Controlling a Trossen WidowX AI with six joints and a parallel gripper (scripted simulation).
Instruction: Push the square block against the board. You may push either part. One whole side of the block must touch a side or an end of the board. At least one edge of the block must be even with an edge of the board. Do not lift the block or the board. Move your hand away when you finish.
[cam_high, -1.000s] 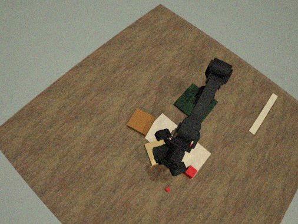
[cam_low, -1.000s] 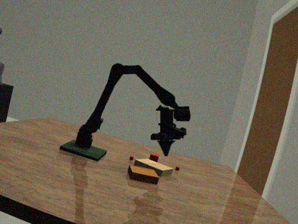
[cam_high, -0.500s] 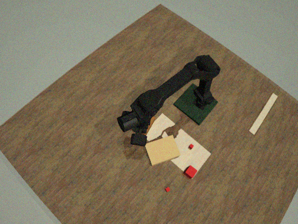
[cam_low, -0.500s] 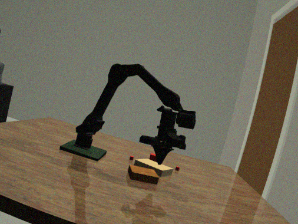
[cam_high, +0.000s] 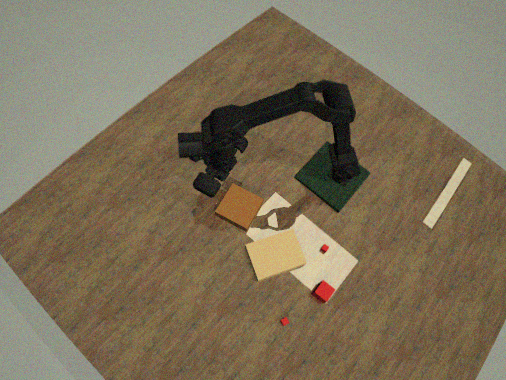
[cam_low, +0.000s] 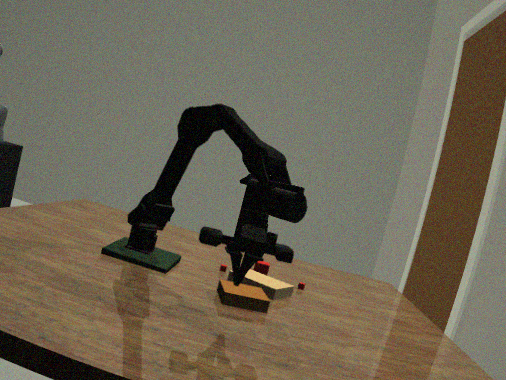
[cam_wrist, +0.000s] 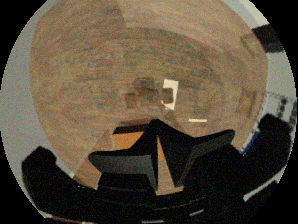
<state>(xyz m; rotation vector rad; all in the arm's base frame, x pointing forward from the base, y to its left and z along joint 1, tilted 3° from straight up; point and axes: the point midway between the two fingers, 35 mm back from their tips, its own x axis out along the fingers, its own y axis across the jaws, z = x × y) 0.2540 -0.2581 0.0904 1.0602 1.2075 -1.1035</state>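
The brown square block lies 20 mm ahead of my gripper tip, 90 mm to the left of it and 40 mm below it. Round my gripper tip: tan board 70 mm ahead, 250 mm to the left, 40 mm below.
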